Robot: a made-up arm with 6 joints.
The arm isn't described. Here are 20 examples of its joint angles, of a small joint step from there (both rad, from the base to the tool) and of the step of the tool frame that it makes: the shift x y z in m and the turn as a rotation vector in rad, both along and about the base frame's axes.
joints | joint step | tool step
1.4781 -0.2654 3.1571 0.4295 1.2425 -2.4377 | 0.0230 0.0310 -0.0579 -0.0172 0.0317 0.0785 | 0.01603 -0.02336 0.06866 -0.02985 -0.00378 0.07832
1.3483 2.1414 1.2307 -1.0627 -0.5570 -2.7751 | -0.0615 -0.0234 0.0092 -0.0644 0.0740 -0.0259 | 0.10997 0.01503 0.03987 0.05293 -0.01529 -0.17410
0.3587 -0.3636 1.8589 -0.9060 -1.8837 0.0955 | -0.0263 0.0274 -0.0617 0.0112 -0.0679 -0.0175 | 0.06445 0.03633 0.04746 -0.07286 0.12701 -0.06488
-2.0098 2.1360 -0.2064 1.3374 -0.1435 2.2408 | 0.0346 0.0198 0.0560 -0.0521 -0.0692 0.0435 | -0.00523 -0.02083 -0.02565 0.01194 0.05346 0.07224
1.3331 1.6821 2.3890 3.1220 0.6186 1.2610 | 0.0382 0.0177 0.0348 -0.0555 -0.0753 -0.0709 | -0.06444 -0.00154 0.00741 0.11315 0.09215 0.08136
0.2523 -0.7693 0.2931 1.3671 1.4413 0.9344 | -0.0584 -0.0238 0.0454 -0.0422 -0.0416 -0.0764 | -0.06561 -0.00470 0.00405 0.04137 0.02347 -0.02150
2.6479 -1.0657 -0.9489 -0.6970 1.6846 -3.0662 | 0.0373 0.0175 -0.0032 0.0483 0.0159 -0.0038 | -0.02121 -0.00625 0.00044 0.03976 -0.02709 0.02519
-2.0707 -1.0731 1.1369 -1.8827 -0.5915 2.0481 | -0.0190 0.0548 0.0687 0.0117 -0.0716 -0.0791 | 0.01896 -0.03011 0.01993 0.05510 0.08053 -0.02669
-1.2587 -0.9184 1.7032 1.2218 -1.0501 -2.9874 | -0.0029 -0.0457 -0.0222 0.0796 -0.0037 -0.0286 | -0.00904 0.02939 -0.05637 -0.02471 -0.07362 -0.02505
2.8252 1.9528 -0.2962 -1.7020 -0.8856 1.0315 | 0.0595 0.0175 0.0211 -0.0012 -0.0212 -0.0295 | -0.00319 -0.03524 -0.01198 -0.01085 -0.01395 0.02914
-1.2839 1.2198 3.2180 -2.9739 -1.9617 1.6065 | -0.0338 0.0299 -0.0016 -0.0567 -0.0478 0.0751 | -0.00944 -0.03222 -0.00691 -0.01874 -0.02752 0.07045
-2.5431 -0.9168 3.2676 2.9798 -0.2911 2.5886 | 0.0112 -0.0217 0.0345 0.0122 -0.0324 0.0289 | -0.04316 -0.02132 -0.02521 -0.05514 0.06746 0.05263
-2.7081 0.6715 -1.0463 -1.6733 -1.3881 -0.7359 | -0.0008 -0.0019 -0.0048 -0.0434 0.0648 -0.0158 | -0.00226 0.00267 -0.00935 0.07330 0.00498 -0.03781
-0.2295 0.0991 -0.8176 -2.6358 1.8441 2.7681 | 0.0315 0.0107 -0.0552 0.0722 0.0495 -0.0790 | -0.01887 0.02243 -0.02597 -0.11130 0.09502 0.05647
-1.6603 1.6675 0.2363 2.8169 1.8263 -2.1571 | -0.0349 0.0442 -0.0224 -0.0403 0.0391 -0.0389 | -0.02965 0.05159 -0.03989 0.11740 0.00626 -0.06677
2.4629 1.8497 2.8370 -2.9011 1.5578 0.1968 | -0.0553 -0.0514 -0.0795 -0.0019 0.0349 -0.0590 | 0.02754 0.07048 0.02358 -0.07312 -0.00071 -0.09083
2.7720 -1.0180 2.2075 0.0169 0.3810 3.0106 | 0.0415 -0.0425 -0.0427 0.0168 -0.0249 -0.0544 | 0.03586 0.04563 -0.02449 0.02156 -0.03506 0.01976
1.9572 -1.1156 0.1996 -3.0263 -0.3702 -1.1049 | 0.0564 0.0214 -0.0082 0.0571 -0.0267 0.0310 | 0.01045 0.03949 0.01498 0.00490 -0.01483 -0.02837
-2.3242 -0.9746 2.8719 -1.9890 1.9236 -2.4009 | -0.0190 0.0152 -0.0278 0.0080 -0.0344 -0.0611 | 0.02816 0.00792 0.02595 -0.03577 -0.00318 -0.00765
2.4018 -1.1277 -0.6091 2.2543 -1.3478 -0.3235 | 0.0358 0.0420 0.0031 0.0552 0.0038 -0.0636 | -0.03686 0.02192 0.01220 0.04630 -0.03329 0.05422
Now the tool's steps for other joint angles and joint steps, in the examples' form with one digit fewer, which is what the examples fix.
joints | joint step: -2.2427 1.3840 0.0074 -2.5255 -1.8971 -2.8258 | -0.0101 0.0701 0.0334 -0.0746 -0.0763 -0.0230
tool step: -0.0100 0.0273 -0.0596 -0.0562 -0.0452 -0.0650
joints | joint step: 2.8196 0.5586 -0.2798 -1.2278 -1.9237 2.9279 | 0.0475 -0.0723 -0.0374 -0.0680 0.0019 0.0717
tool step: 0.0138 -0.0679 0.0556 -0.0442 0.1178 -0.0077
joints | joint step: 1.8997 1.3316 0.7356 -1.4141 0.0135 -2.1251 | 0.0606 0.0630 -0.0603 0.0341 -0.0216 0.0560
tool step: -0.0930 -0.0747 -0.1555 -0.0985 -0.0994 0.1324
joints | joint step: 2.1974 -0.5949 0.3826 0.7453 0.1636 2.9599 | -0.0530 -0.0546 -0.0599 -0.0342 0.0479 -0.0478
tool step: 0.0185 -0.0279 -0.0238 0.0125 0.0251 0.0358
